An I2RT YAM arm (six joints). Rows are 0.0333 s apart.
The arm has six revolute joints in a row. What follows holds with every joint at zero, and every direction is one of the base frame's. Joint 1 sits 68 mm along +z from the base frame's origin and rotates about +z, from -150 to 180 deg. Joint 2 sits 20 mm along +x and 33.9 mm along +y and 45.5 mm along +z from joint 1 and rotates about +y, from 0 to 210 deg. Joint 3 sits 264 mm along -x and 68.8 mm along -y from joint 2 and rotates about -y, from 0 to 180 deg. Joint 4 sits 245 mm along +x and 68.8 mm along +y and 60 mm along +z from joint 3 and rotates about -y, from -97 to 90 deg. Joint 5 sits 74 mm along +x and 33.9 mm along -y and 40.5 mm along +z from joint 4 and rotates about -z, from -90 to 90 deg. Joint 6 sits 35.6 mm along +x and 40.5 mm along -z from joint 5 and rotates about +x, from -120 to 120 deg. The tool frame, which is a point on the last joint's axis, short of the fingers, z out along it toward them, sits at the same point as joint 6; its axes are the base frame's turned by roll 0, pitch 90 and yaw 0 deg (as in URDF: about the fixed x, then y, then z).
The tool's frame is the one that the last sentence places.
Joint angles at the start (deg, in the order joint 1, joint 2, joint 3, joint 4, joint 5, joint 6):
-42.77, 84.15, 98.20, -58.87, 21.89, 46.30
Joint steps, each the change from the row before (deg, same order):
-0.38, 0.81, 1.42, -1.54, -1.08, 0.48
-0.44, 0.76, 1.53, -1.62, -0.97, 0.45
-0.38, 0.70, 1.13, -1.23, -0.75, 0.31
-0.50, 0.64, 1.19, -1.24, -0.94, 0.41
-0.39, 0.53, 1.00, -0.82, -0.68, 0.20
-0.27, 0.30, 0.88, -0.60, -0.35, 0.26
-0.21, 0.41, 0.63, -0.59, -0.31, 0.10
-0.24, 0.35, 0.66, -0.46, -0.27, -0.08
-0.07, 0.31, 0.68, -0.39, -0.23, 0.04
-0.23, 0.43, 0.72, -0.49, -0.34, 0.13
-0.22, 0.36, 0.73, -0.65, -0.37, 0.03
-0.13, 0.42, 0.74, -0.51, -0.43, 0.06
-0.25, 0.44, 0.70, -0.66, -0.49, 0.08
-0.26, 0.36, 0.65, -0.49, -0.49, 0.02
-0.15, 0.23, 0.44, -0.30, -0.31, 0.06
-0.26, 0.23, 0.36, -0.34, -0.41, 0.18
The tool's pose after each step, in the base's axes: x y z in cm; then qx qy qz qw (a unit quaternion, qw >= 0). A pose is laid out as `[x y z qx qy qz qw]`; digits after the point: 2 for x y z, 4 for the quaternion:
[20.55 -21.00 41.97 0.6920 0.5966 -0.1555 0.3755]
[20.49 -21.17 42.17 0.6965 0.5972 -0.1484 0.3691]
[20.47 -21.36 42.24 0.7002 0.5979 -0.1433 0.3629]
[20.39 -21.57 42.37 0.7047 0.5974 -0.1365 0.3575]
[20.34 -21.75 42.50 0.7075 0.5970 -0.1319 0.3546]
[20.25 -21.83 42.72 0.7098 0.5948 -0.1291 0.3545]
[20.25 -21.96 42.76 0.7116 0.5949 -0.1272 0.3515]
[20.22 -22.08 42.86 0.7123 0.5952 -0.1261 0.3500]
[20.24 -22.14 42.99 0.7126 0.5953 -0.1243 0.3498]
[20.24 -22.28 43.08 0.7144 0.5946 -0.1220 0.3482]
[20.20 -22.37 43.17 0.7156 0.5950 -0.1197 0.3458]
[20.23 -22.47 43.26 0.7164 0.5956 -0.1165 0.3443]
[20.22 -22.60 43.30 0.7181 0.5961 -0.1133 0.3410]
[20.18 -22.72 43.38 0.7192 0.5963 -0.1101 0.3392]
[20.17 -22.79 43.44 0.7201 0.5961 -0.1079 0.3385]
[20.12 -22.90 43.45 0.7222 0.5950 -0.1049 0.3368]

